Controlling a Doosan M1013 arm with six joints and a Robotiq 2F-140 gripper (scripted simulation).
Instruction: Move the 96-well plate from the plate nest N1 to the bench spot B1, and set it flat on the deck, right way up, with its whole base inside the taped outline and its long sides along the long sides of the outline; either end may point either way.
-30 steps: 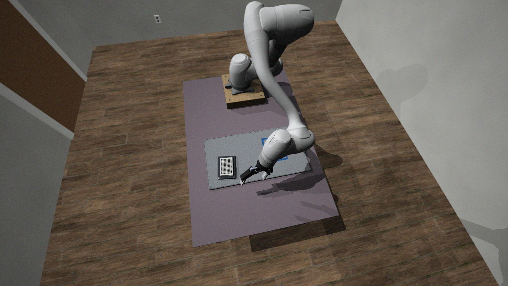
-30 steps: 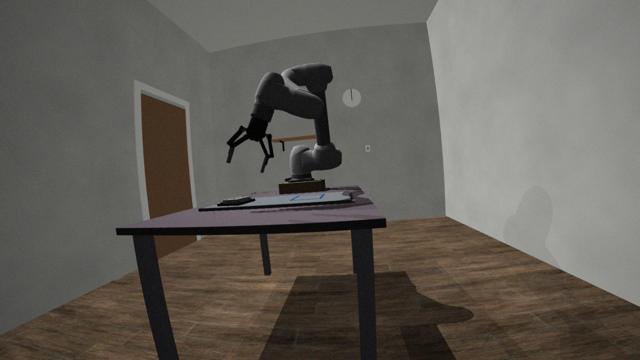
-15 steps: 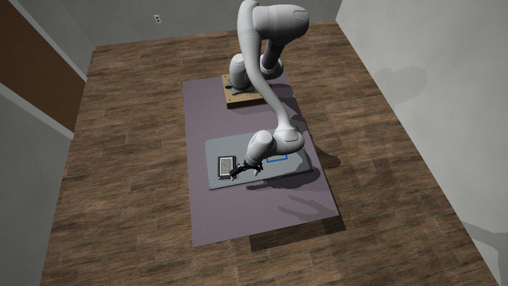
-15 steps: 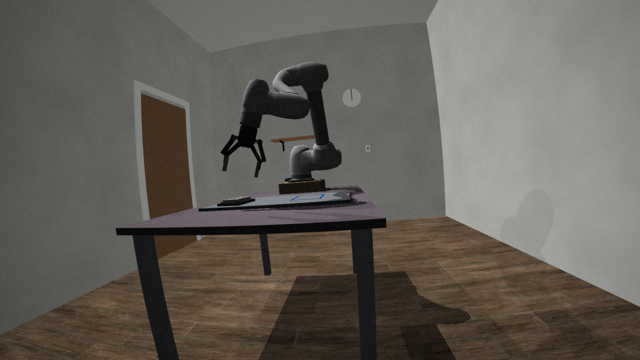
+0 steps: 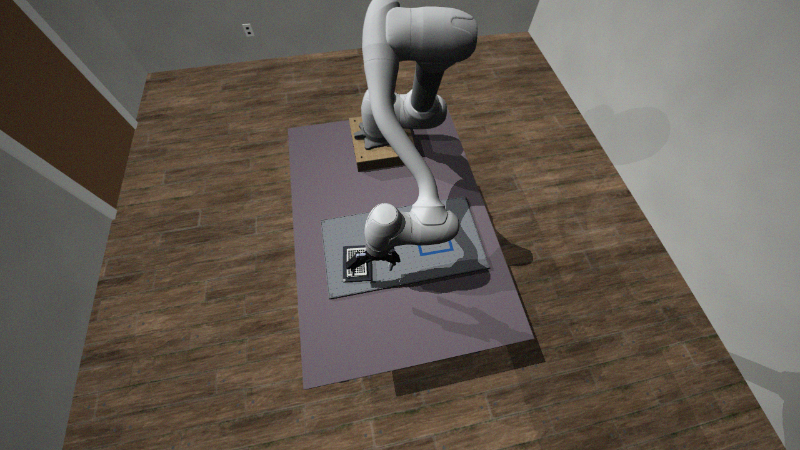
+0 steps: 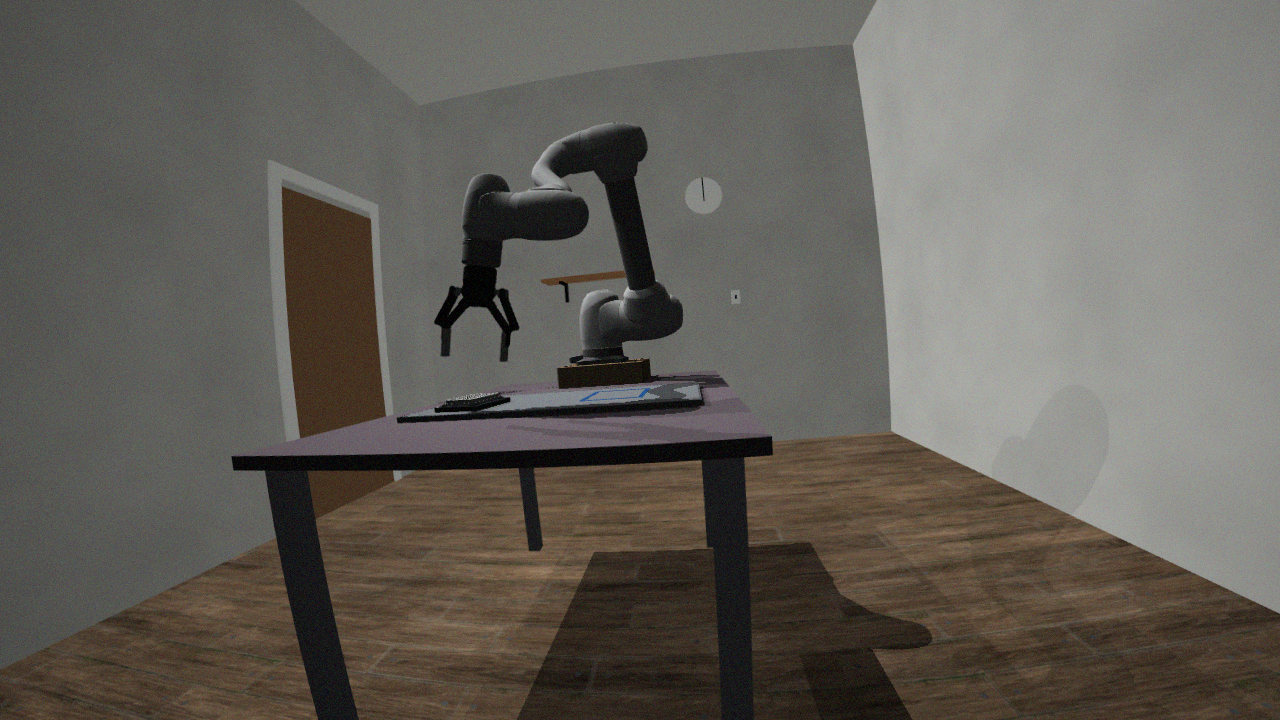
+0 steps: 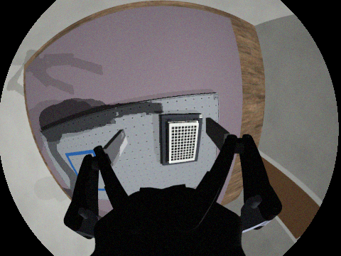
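Now: hand 11 cm above the white 96-well plate, 9 cm past it and 5 cm to the left of it. The rest, counted from my hand: dark plate nest N1 (12 cm below, 9 cm behind, 5 cm to the right).
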